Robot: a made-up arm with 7 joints.
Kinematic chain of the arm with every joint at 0, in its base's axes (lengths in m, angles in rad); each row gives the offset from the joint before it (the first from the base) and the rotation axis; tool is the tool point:
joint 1: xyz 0 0 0.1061 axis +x
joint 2: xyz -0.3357 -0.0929 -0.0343 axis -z
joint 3: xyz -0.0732 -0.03 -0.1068 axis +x
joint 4: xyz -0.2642 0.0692 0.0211 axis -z
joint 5: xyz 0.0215 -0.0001 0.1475 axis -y
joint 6: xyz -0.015 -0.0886 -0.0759 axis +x
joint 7: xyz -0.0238 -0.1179 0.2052 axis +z
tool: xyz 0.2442 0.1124 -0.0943
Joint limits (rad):
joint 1: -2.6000..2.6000
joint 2: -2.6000..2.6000
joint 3: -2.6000..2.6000
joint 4: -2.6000..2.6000
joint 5: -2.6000..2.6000
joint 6: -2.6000..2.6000
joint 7: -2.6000..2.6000
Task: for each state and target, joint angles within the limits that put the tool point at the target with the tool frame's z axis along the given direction. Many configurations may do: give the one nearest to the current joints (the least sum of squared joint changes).
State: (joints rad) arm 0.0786 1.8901 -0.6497 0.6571 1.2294 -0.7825 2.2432
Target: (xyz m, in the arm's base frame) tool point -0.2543 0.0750 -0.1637 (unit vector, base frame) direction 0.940 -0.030 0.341
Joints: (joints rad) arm -0.5236 1.6103 0.0607 0.8091 1.2084 -0.8931 1.8744
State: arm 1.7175 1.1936 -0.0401 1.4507 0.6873 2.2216 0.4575
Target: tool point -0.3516 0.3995 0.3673 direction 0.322 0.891 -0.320
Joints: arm 1.0186 1.9881 0.7860 1.0594 0.3425 2.6000 0.5969
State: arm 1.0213 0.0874 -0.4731 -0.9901 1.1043 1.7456 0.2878
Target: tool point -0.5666 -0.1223 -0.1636 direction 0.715 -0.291 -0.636
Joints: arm 1.4425 -0.3431 -0.2111 -0.5301 1.2658 1.5027 0.9299
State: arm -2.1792 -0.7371 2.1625 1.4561 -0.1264 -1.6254 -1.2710
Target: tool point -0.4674 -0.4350 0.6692 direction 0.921 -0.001 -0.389
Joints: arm -1.6846 -0.5052 2.3529 1.4619 -0.0484 -1.5249 -1.4753
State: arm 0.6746 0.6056 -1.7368 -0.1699 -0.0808 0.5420 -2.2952
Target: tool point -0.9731 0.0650 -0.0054 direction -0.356 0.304 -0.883
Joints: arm -0.0543 -0.3202 -2.5151 0.1331 0.2490 -0.1151 -2.5081
